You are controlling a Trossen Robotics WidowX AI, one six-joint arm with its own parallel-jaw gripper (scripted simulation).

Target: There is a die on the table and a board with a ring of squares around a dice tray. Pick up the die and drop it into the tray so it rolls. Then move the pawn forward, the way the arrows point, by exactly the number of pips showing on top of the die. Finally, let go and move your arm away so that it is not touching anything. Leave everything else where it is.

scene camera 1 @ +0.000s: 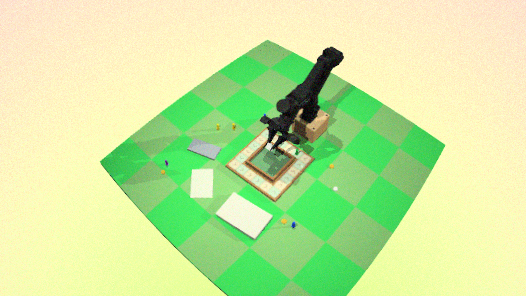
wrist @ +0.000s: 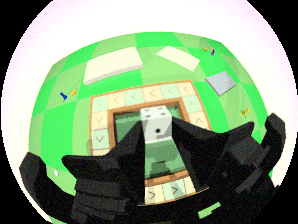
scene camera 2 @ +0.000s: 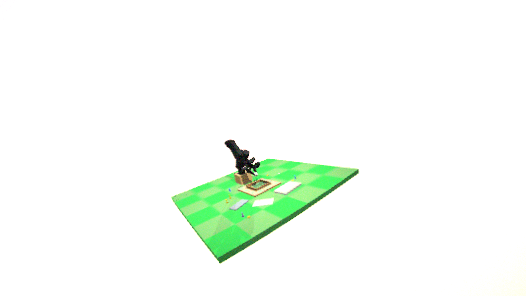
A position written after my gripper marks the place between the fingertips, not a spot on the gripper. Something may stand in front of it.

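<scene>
From scene camera 1 you'd get my gripper (scene camera 1: pixel 269 147), and my gripper holds a white die (wrist: pixel 157 121). The wrist view gives you the die and my gripper (wrist: pixel 155 122) as well, plus a green dice tray (wrist: pixel 161 157).
</scene>
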